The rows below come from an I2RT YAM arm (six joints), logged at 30 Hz.
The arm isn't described. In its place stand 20 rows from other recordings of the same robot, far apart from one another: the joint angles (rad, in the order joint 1, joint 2, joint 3, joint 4, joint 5, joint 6), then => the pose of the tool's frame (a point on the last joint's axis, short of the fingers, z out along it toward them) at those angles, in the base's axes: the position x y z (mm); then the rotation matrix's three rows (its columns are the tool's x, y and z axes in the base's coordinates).
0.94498, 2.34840, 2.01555, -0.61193, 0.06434, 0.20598 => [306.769 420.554 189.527], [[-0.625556 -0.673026 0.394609], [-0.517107 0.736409 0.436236], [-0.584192 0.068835 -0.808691]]
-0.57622, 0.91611, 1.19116, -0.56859, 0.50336, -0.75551 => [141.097 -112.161 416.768], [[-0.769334 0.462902 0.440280], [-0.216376 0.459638 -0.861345], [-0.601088 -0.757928 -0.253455]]
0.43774, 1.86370, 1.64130, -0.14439, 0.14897, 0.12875 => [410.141 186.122 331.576], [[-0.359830 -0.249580 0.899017], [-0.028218 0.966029 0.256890], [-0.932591 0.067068 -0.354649]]
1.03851, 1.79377, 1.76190, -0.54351, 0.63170, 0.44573 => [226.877 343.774 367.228], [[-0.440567 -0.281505 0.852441], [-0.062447 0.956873 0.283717], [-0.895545 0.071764 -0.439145]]
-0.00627, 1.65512, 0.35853, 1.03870, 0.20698, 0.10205 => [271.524 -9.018 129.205], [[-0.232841 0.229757 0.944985], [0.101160 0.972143 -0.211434], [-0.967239 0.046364 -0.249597]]
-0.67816, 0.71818, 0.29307, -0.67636, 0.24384, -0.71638 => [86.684 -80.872 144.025], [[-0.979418 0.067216 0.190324], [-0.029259 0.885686 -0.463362], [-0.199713 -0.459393 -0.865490]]
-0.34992, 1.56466, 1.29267, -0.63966, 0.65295, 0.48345 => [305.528 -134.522 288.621], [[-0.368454 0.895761 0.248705], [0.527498 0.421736 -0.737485], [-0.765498 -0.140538 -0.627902]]
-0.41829, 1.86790, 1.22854, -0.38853, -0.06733, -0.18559 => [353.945 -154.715 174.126], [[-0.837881 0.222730 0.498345], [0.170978 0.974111 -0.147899], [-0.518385 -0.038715 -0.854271]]
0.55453, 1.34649, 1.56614, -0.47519, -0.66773, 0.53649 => [231.502 169.312 457.058], [[-0.656353 -0.683301 0.319845], [0.065576 0.370668 0.926447], [-0.751599 0.629051 -0.198481]]
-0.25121, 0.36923, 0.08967, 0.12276, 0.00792, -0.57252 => [129.810 -33.604 181.731], [[-0.265905 0.133357 0.954731], [-0.491050 0.833525 -0.253190], [-0.829557 -0.536145 -0.156153]]
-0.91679, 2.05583, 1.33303, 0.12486, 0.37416, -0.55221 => [266.521 -369.078 169.673], [[-0.775499 0.605749 0.177957], [0.209082 0.512370 -0.832924], [-0.595722 -0.608724 -0.523994]]
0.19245, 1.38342, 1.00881, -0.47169, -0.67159, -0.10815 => [278.740 76.884 262.789], [[-0.670862 -0.630600 0.390240], [-0.216813 0.670018 0.709978], [-0.709180 0.391688 -0.586212]]
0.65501, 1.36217, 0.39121, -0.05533, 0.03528, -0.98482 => [167.234 126.876 109.687], [[0.120014 -0.893841 0.432024], [-0.957762 0.010302 0.287377], [-0.261320 -0.448265 -0.854851]]
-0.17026, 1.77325, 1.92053, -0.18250, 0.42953, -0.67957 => [404.442 -84.576 463.667], [[-0.381579 0.417061 0.824898], [-0.514150 0.645857 -0.564374], [-0.768145 -0.639475 -0.032014]]
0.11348, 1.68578, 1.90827, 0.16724, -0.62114, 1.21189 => [366.505 62.623 527.454], [[-0.454402 -0.573656 0.681496], [0.714540 0.222112 0.663400], [-0.531932 0.788406 0.308972]]
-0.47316, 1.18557, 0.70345, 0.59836, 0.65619, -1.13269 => [227.950 -141.099 309.572], [[-0.771631 0.475488 0.422488], [-0.411017 0.134185 -0.901698], [-0.485439 -0.869428 0.091892]]
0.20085, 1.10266, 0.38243, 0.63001, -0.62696, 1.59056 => [218.285 65.757 223.341], [[-0.732225 0.102777 0.673263], [0.677189 0.004593 0.735795], [0.072531 0.994694 -0.072962]]
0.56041, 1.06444, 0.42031, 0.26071, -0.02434, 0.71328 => [190.572 120.611 204.232], [[-0.599823 -0.208960 0.772366], [0.395848 0.761391 0.513408], [-0.695354 0.613693 -0.373984]]
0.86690, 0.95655, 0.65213, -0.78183, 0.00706, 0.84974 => [110.613 129.903 216.067], [[-0.949056 -0.071700 0.306841], [0.042645 0.935584 0.350519], [-0.312208 0.345747 -0.884864]]
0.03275, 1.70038, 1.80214, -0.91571, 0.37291, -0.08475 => [365.554 -1.001 381.965], [[-0.742590 0.157236 0.651027], [-0.103202 0.933578 -0.343194], [-0.661747 -0.322039 -0.677039]]
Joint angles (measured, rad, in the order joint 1, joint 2, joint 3, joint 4, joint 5, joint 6), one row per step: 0.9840 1.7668 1.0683 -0.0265 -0.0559 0.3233; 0.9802 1.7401 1.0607 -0.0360 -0.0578 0.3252; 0.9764 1.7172 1.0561 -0.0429 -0.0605 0.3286; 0.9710 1.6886 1.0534 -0.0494 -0.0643 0.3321; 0.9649 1.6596 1.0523 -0.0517 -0.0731 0.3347; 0.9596 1.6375 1.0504 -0.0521 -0.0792 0.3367; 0.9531 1.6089 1.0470 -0.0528 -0.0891 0.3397; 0.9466 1.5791 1.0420 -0.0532 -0.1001 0.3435; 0.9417 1.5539 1.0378 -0.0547 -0.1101 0.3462; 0.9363 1.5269 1.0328 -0.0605 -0.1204 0.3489; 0.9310 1.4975 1.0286 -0.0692 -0.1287 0.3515; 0.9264 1.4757 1.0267 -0.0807 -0.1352 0.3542; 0.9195 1.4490 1.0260 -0.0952 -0.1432 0.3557; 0.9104 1.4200 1.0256 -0.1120 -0.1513 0.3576; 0.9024 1.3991 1.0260 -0.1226 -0.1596 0.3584; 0.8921 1.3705 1.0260 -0.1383 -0.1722 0.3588; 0.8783 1.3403 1.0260 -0.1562 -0.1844 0.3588; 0.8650 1.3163 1.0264 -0.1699 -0.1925 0.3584
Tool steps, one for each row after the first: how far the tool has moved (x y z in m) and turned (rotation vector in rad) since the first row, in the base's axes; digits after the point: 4 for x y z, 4 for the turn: -0.0012 -0.0042 0.0064 0.0094 -0.0030 -0.0036; -0.0019 -0.0076 0.0125 0.0211 -0.0057 -0.0076; -0.0023 -0.0116 0.0211 0.0398 -0.0122 -0.0123; -0.0026 -0.0154 0.0307 0.0651 -0.0203 -0.0131; -0.0027 -0.0186 0.0376 0.0842 -0.0272 -0.0147; -0.0033 -0.0229 0.0462 0.1089 -0.0342 -0.0150; -0.0044 -0.0276 0.0546 0.1339 -0.0404 -0.0147; -0.0056 -0.0317 0.0614 0.1541 -0.0451 -0.0127; -0.0072 -0.0364 0.0681 0.1715 -0.0480 -0.0110; -0.0091 -0.0416 0.0754 0.1885 -0.0523 -0.0106; -0.0105 -0.0457 0.0806 0.1983 -0.0526 -0.0112; -0.0120 -0.0510 0.0874 0.2104 -0.0552 -0.0120; -0.0134 -0.0572 0.0946 0.2229 -0.0580 -0.0150; -0.0141 -0.0618 0.1001 0.2341 -0.0609 -0.0161; -0.0156 -0.0682 0.1071 0.2481 -0.0638 -0.0155; -0.0167 -0.0757 0.1142 0.2611 -0.0675 -0.0185; -0.0171 -0.0821 0.1199 0.2713 -0.0726 -0.0241
